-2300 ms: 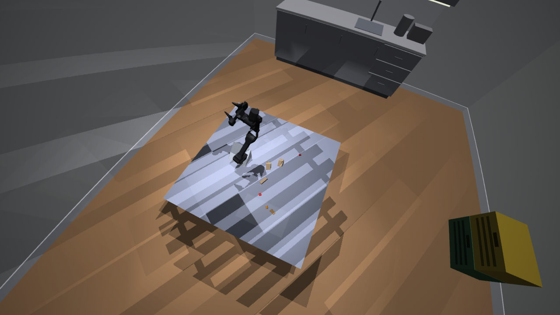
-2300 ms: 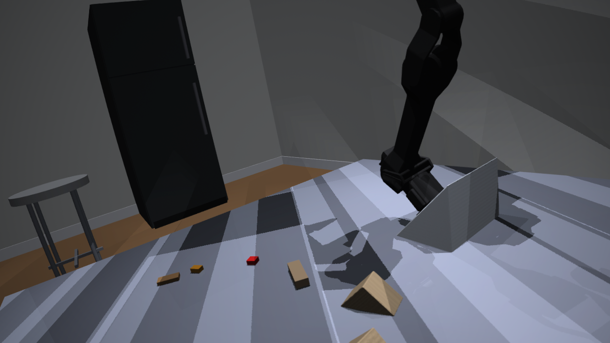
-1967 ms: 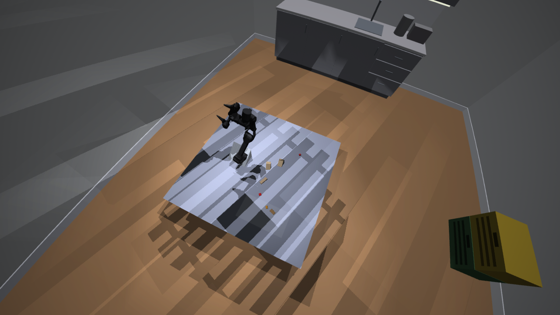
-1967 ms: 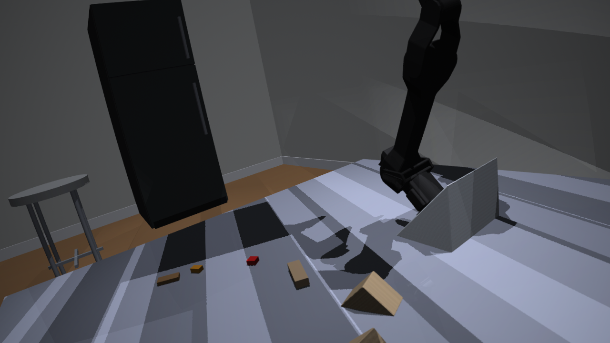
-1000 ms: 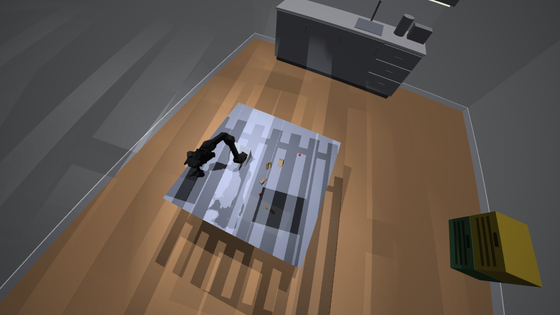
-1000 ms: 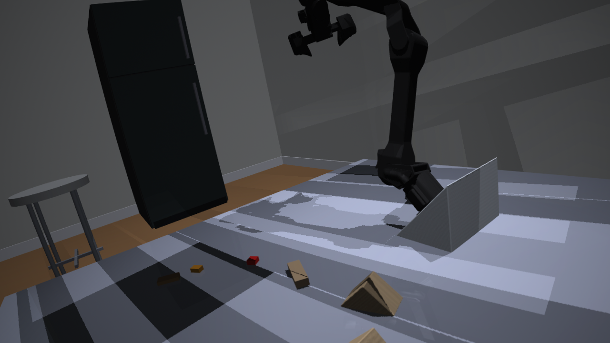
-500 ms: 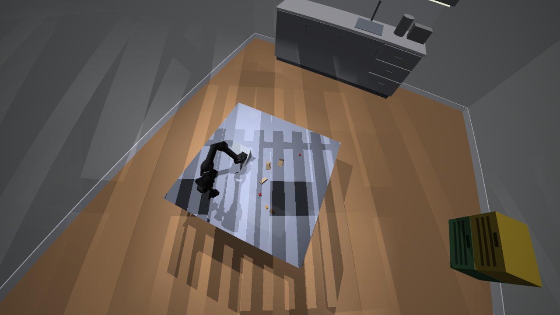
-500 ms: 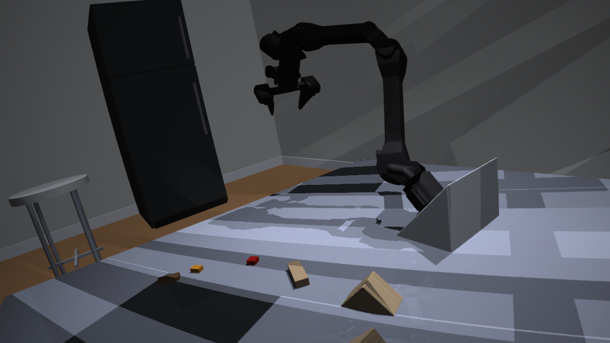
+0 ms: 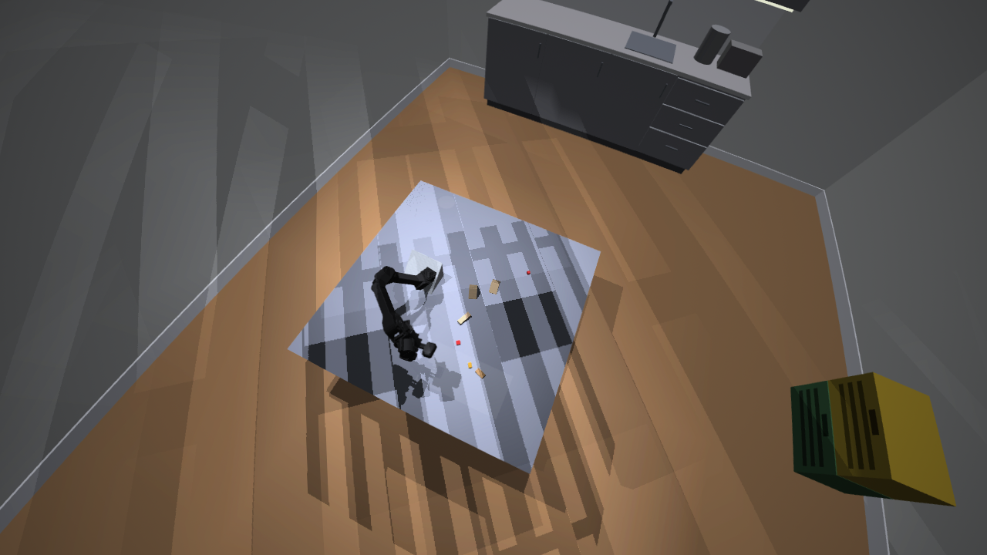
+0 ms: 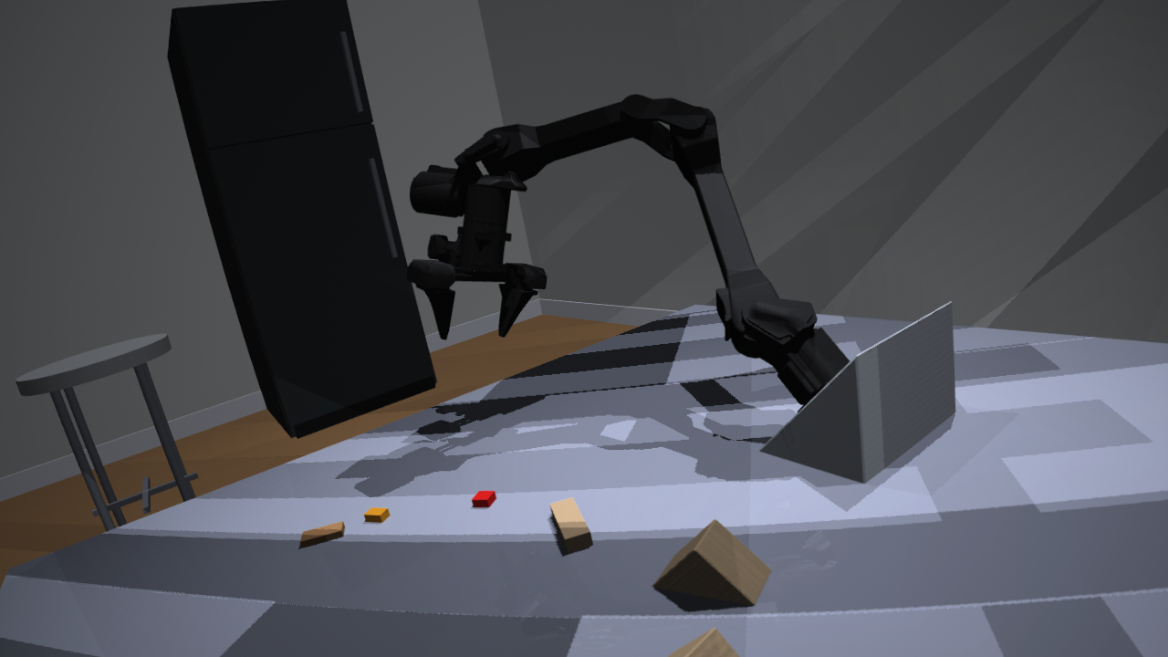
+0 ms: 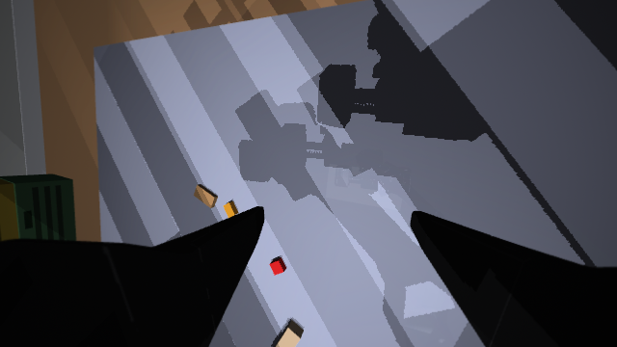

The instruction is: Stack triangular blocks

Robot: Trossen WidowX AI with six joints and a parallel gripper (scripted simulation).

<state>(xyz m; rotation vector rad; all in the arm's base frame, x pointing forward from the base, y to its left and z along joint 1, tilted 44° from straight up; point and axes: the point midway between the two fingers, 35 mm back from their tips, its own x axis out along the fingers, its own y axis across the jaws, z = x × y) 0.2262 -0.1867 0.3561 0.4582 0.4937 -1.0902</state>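
The light plank lies 300 mm to the left of my gripper tip, 140 mm below it and 40 mm ahead of it. Also, from my gripper tip: orange cube (200 mm ahead, 140 mm below, 110 mm to the left); small brown plank (260 mm ahead, 140 mm below, 100 mm to the left).
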